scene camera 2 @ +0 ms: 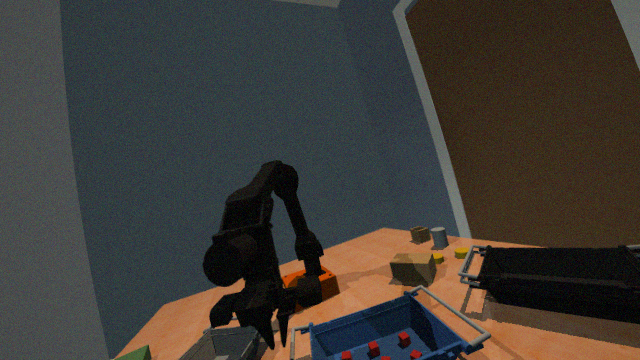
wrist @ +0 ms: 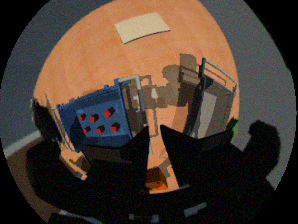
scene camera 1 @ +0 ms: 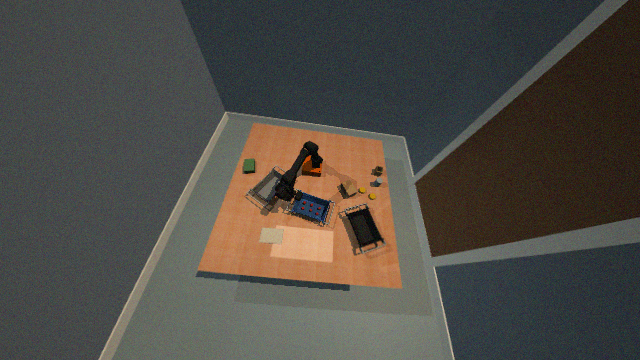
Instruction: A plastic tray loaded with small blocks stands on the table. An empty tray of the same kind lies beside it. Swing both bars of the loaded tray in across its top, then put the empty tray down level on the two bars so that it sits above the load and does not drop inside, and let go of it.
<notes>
In view: my gripper (wrist: 154, 128), a grey tray (wrist: 211, 107) and a pale pad (wrist: 129, 30).
Scene camera 2 does not show the pale pad: it is out of frame.
</notes>
